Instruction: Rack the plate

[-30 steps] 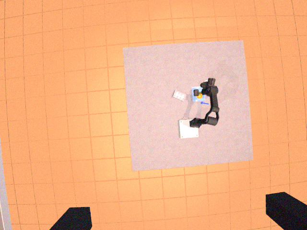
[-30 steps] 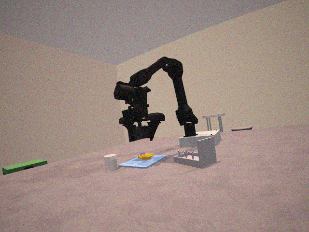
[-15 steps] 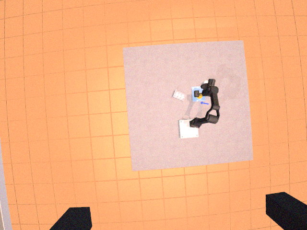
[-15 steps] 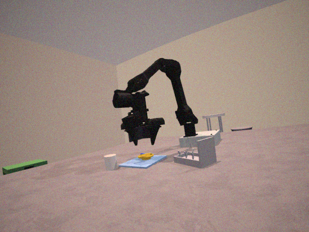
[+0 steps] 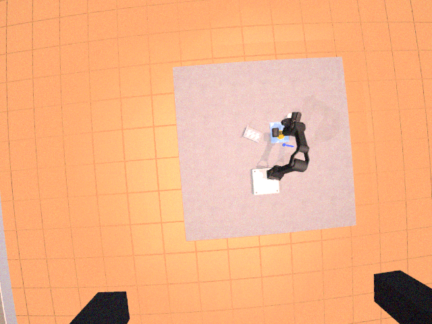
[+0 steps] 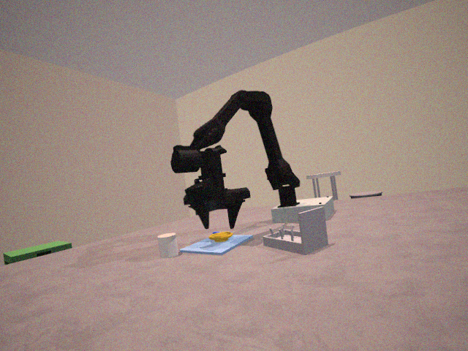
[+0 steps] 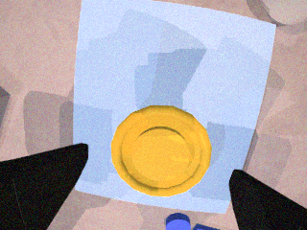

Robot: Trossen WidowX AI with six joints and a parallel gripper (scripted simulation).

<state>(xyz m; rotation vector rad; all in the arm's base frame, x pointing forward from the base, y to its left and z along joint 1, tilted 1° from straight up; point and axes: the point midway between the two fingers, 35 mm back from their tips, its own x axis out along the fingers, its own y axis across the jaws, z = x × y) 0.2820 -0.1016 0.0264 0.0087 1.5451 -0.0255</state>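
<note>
My gripper tip is now 2 cm above the yellow plate. The rest, counted from my gripper tip: white cup 12 cm ahead, 7 cm to the right, 1 cm below; then grey dish rack 1 cm ahead, 20 cm to the left, 1 cm below; then light blue mat 2 cm ahead, 4 cm below.
</note>
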